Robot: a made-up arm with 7 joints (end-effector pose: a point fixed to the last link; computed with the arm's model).
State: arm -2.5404 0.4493 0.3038 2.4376 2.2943 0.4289 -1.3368
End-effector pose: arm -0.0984 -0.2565 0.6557 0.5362 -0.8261 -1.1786
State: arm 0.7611 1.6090 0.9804 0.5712 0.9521 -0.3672 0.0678
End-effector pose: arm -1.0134 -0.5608 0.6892 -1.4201 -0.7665 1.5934
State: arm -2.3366 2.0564 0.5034 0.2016 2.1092 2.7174 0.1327
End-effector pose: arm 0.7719 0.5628 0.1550 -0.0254 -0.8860 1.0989
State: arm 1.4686 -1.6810 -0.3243 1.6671 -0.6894 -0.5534 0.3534
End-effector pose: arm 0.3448 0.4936 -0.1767 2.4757 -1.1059 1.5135
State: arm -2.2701 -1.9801 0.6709 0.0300 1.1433 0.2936 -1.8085
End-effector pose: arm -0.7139 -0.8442 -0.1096 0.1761 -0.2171 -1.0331
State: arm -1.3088 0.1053 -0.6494 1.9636 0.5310 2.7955 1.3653
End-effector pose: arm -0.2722 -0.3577 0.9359 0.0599 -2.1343 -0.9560
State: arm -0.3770 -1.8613 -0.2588 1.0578 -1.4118 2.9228 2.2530
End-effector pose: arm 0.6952 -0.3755 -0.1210 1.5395 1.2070 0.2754
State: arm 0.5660 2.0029 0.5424 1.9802 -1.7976 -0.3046 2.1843
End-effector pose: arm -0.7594 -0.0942 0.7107 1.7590 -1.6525 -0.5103
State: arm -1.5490 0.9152 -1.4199 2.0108 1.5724 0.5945 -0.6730
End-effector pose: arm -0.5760 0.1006 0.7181 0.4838 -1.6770 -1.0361
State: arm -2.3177 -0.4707 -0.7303 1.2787 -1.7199 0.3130 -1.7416
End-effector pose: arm -0.8609 -0.4692 1.0448 -1.5680 -2.4199 -0.7947
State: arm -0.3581 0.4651 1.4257 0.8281 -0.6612 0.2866 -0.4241
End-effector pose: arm -0.3542 0.4107 1.5249 -1.2316 -0.1818 0.2905
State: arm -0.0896 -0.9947 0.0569 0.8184 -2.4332 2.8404 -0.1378
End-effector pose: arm 0.9279 0.0556 0.7863 -1.8740 -0.5579 1.6454
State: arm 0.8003 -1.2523 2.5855 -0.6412 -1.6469 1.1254 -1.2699
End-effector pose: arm 1.0402 0.3455 0.5446 -0.3661 0.3628 0.8970
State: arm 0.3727 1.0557 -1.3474 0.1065 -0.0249 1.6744 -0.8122
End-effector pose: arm -0.9422 -0.4055 1.0070 -0.3783 -1.2871 -2.2067
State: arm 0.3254 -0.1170 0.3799 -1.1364 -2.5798 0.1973 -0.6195
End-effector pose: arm -0.4777 -0.2497 1.3888 0.5573 0.5374 -1.6526
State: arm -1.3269 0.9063 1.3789 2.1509 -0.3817 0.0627 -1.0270
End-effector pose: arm 0.4174 0.2822 0.8158 -1.5275 2.2423 -0.1504
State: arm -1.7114 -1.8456 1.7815 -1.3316 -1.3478 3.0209 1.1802
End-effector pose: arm -0.6013 -0.4843 0.2897 -1.1934 -1.2305 -1.7902
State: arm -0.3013 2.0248 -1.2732 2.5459 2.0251 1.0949 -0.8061
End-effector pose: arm -0.2029 -0.2091 0.5666 1.8291 -1.5042 0.8815
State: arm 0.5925 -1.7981 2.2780 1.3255 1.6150 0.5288 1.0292
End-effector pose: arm 0.3576 0.6566 0.7332 -0.1674 -1.1391 -0.0486
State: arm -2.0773 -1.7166 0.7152 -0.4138 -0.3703 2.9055 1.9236
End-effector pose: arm -0.6905 -0.7695 0.4813 -0.3919 -1.8755 -0.1841
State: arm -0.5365 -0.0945 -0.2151 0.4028 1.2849 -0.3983 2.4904
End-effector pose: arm 0.3492 -0.3293 1.5722 2.5691 1.0832 -0.6062
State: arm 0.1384 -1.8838 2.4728 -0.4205 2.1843 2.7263 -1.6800
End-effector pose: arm 0.9853 -0.0963 0.1924 -2.4885 -1.4661 0.8239
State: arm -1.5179 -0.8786 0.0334 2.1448 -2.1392 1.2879 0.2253
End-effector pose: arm 0.2300 -0.6241 0.3479 -0.5163 1.7875 0.1266
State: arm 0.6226 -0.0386 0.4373 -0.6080 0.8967 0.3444 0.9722
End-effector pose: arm -0.0328 -0.3112 1.6359 0.9649 0.0949 2.2289
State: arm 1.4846 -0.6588 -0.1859 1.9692 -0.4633 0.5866 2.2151
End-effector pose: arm 0.2172 0.7308 0.5171 0.1109 0.9926 -0.6648
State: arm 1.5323 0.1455 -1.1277 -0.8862 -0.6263 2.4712 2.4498
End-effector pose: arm -0.3272 -0.2649 1.2576 -0.1997 -1.8990 2.4773
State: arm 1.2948 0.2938 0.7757 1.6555 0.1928 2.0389 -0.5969
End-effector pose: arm -0.1638 0.1942 1.2340 0.2254 -0.9282 1.7666
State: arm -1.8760 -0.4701 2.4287 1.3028 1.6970 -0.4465 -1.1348
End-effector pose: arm 0.2768 0.1019 1.3300 0.0272 -0.4487 2.5620
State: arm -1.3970 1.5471 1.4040 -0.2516 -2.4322 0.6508 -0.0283
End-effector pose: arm -0.4199 1.1176 0.2440 -0.7202 -2.3089 -1.7554
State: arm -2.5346 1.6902 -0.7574 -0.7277 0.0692 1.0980 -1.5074
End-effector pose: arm 0.8616 0.3299 0.0411 0.8188 0.4329 0.2472
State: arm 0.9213 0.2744 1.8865 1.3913 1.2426 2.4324 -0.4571
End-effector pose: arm -0.4542 -0.0316 1.0255 0.9809 0.4875 2.0689
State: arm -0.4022 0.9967 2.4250 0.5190 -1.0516 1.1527 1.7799
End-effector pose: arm -1.0334 0.3230 0.9877 0.3065 0.0909 1.9838
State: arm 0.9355 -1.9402 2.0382 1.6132 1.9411 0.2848 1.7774
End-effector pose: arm -0.0208 0.6498 0.6292 0.8174 -0.6010 0.9026
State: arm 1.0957 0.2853 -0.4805 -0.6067 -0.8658 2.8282 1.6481
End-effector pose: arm -0.3463 -0.4389 1.2751 0.4446 2.7311 -1.3840
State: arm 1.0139 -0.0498 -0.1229 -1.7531 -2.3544 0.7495 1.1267
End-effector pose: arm -0.4684 -0.3025 0.9765 2.0774 -1.4326 -1.4688
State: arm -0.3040 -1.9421 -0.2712 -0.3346 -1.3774 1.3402 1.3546
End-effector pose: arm 1.0461 -0.1818 0.3177 -0.2731 0.0958 -0.4381
